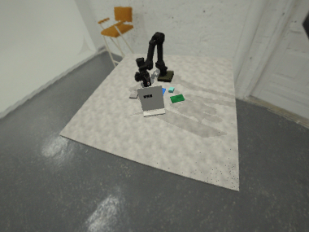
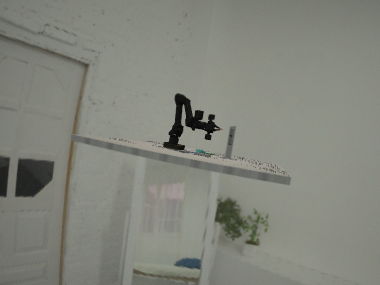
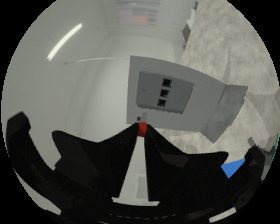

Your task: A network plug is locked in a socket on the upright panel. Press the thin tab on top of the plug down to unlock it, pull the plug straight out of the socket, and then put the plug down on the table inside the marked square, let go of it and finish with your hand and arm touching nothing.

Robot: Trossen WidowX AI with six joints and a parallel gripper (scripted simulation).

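Right now the marked square is 120 mm behind my gripper tip, 20 mm to the left of it and 200 mm below it. The rest, counted from my gripper tip: grey upright panel (100 mm ahead, 20 mm to the left, 100 mm below); grey slab (80 mm behind, 190 mm to the right, 200 mm below); teal block (140 mm behind, 140 mm to the left, 190 mm below).
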